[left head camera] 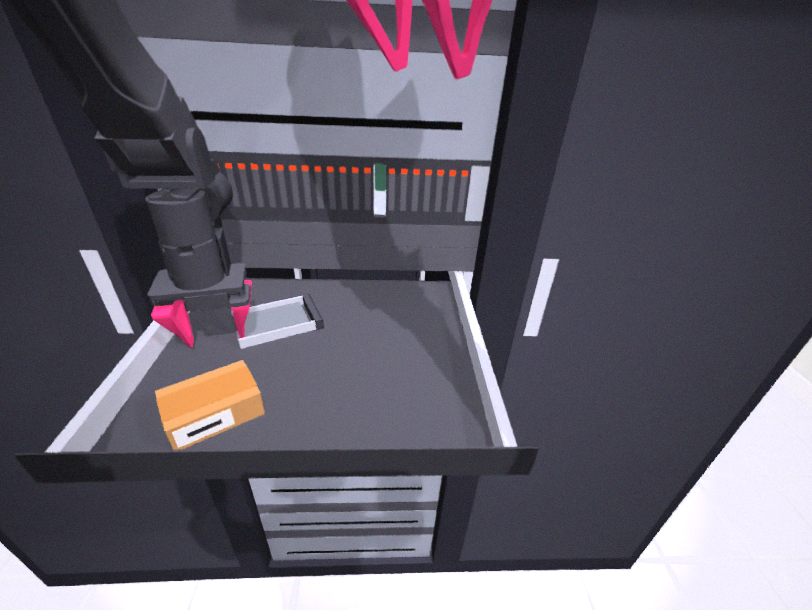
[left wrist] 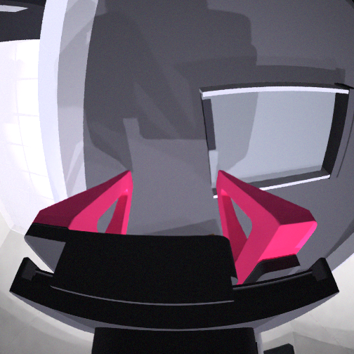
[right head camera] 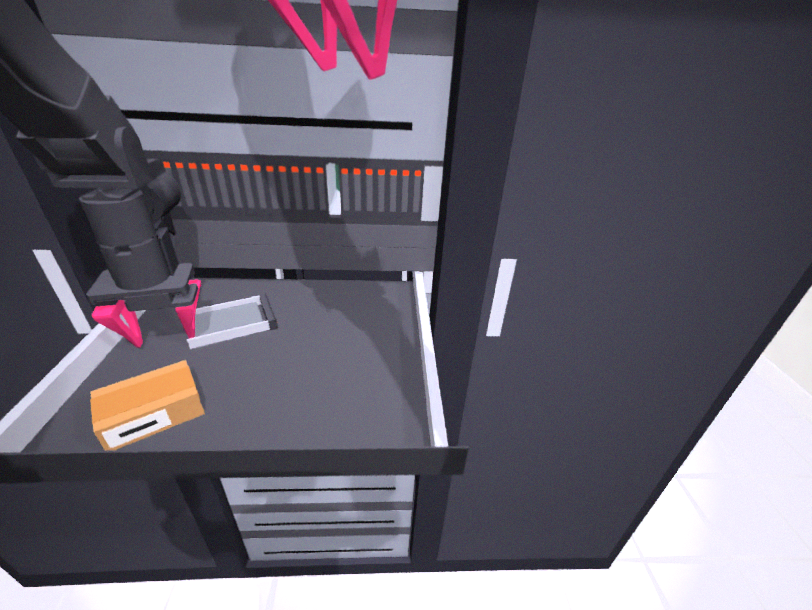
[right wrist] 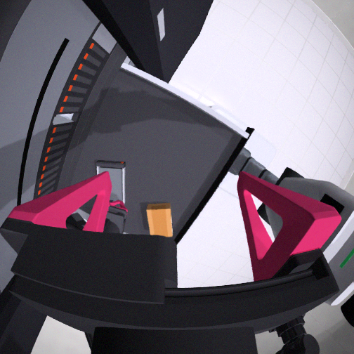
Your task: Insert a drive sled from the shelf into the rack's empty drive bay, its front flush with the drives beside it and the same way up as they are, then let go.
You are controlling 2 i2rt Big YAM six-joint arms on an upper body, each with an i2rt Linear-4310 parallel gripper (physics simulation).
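Frame: origin at the left arm's base, x ahead, y left, z up, level; millimetres.
Seen in the pictures: left gripper, between the fingertips: (left head camera: 217,341) (right head camera: 167,341); right gripper, between the fingertips: (left head camera: 428,73) (right head camera: 351,73).
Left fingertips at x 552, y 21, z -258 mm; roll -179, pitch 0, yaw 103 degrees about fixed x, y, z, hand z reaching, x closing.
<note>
A point is followed by its place in that frame.
The drive sled (left head camera: 278,319) @(x 604, y -49, z -259 mm) (right head camera: 229,319) @(x 604, y -45, z -259 mm) (left wrist: 280,135) (right wrist: 117,176) lies flat on the pulled-out shelf (left head camera: 374,380) @(x 485, y -196, z -266 mm) (right head camera: 321,380) @(x 485, y -197, z -266 mm), its dark front end to the right in the head views. My left gripper (left head camera: 216,341) @(x 552, y 21, z -258 mm) (right head camera: 165,340) @(x 552, y 21, z -258 mm) (left wrist: 174,177) is open and empty, low over the shelf at the sled's left end; one fingertip overlaps a corner of the sled in view, and contact cannot be told. The empty bay (left head camera: 379,190) (right head camera: 333,190) shows as a white and green slot in the row of orange-tabbed drives (left head camera: 315,190) @(x 705, y -104, z -95 mm). My right gripper (left head camera: 430,72) @(x 524, y -244, z 74 mm) (right head camera: 351,72) @(x 524, y -244, z 74 mm) (right wrist: 173,178) is open and empty, high before the rack.
An orange box (left head camera: 210,397) @(x 425, y -21, z -232 mm) (right head camera: 145,397) @(x 425, y -20, z -232 mm) (right wrist: 160,221) with a white label stands on the shelf, nearer than the sled. White side rails (left head camera: 484,367) @(x 475, y -332, z -234 mm) (right head camera: 429,367) @(x 475, y -333, z -234 mm) and a dark front lip (left head camera: 282,463) @(x 355, y -110, z -248 mm) (right head camera: 242,463) @(x 355, y -140, z -248 mm) border the shelf. Dark cabinet panels stand on both sides.
</note>
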